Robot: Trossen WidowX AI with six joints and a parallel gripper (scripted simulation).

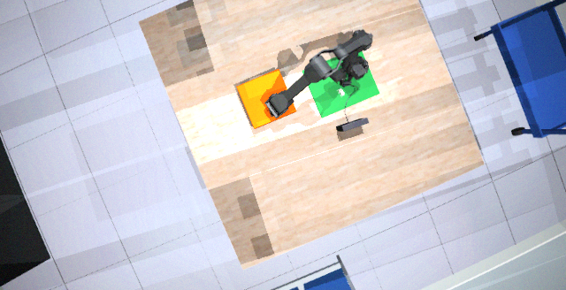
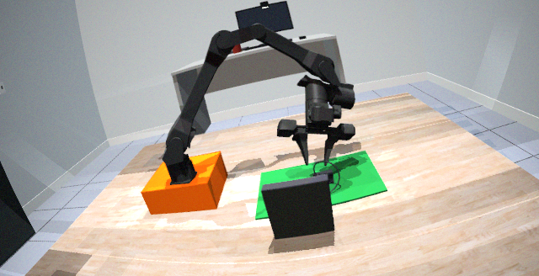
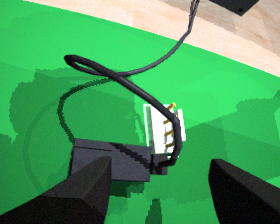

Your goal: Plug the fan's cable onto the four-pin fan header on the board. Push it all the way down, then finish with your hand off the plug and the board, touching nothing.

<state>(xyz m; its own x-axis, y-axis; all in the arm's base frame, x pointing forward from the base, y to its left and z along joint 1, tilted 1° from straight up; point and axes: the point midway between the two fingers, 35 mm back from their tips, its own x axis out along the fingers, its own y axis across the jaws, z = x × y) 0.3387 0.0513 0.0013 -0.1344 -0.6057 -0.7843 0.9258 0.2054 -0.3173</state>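
The black plug is 2 cm ahead of my gripper tip and 4 cm below it. Also, from my gripper tip: dark square fan (2 cm behind, 18 cm to the right); then green board (1 cm to the left, 7 cm below).
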